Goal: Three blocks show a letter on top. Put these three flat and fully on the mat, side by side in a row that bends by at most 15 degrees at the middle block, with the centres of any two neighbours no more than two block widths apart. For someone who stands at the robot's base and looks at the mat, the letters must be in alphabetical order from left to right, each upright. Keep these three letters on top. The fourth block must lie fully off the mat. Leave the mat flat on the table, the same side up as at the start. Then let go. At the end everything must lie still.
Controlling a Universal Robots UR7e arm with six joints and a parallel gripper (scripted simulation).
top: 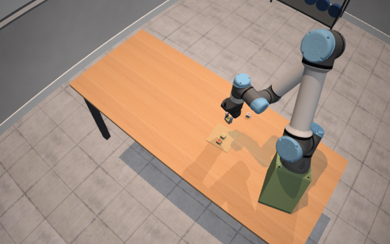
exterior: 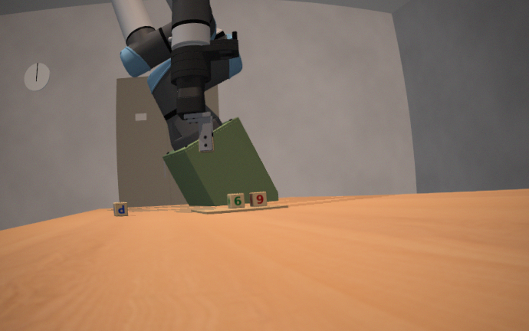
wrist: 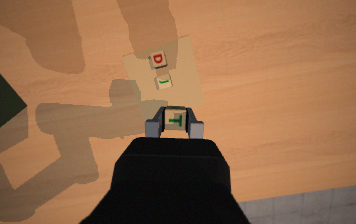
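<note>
Right now the thin tan mat is 2 cm behind my hand, 5 cm to the left of it and 12 cm below it. Also, from my hand: red D block 2 cm behind, 9 cm to the left, 11 cm below; then blue-marked block 3 cm behind, 17 cm to the right, 11 cm below.
</note>
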